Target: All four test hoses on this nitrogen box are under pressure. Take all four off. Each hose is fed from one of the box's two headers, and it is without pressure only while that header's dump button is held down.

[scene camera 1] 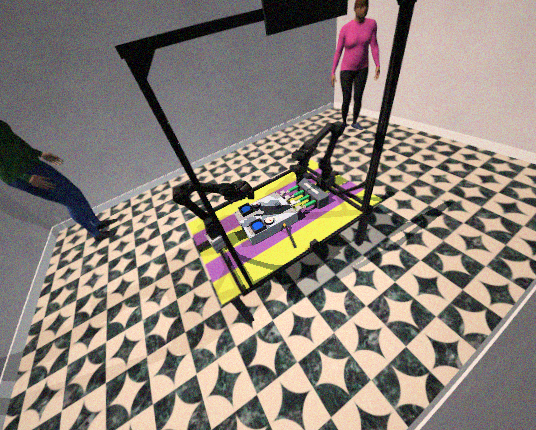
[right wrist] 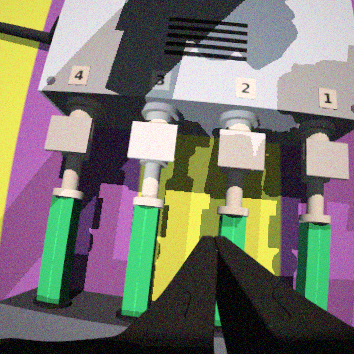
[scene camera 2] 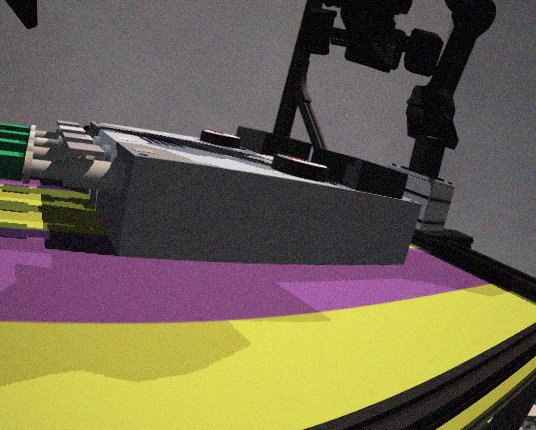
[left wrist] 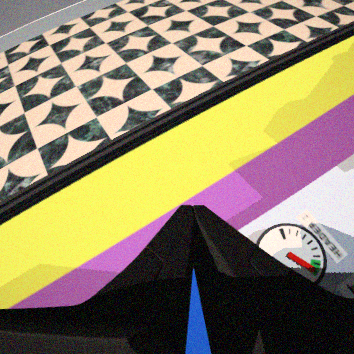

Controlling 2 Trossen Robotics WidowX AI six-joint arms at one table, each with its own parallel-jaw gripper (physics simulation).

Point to a hose 1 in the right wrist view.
312, 269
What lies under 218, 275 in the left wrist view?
The left gripper.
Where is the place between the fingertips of the right gripper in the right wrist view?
At 211, 246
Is the right gripper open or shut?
Shut.
